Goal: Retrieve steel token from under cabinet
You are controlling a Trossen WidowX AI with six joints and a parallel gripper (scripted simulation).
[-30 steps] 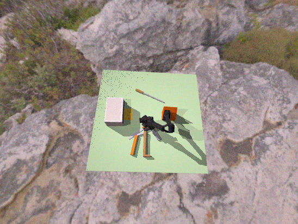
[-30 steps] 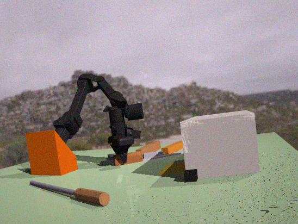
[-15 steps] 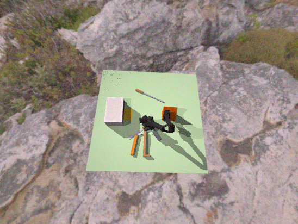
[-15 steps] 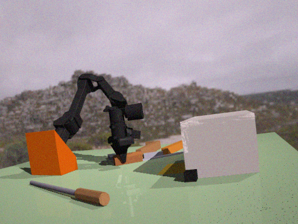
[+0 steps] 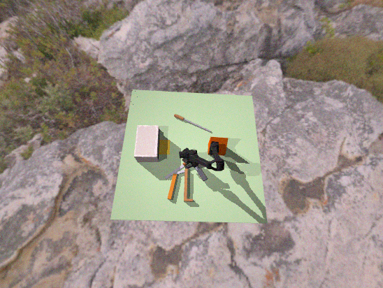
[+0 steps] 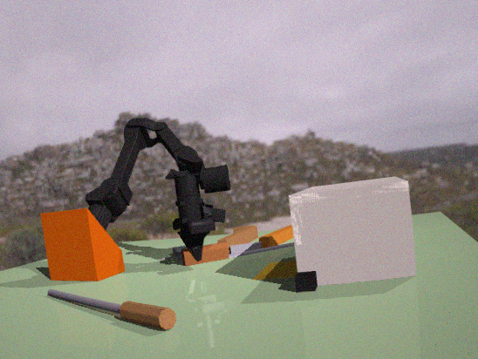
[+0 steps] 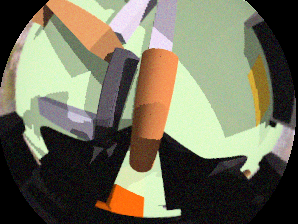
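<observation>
My gripper tip is now 100 mm past the grey bar and 100 mm to the right of it. The rest, counted from my gripper tip: grey token 420 mm ahead, 60 mm to the right; then orange bar 130 mm ahead, 260 mm to the left, 10 mm above.
</observation>
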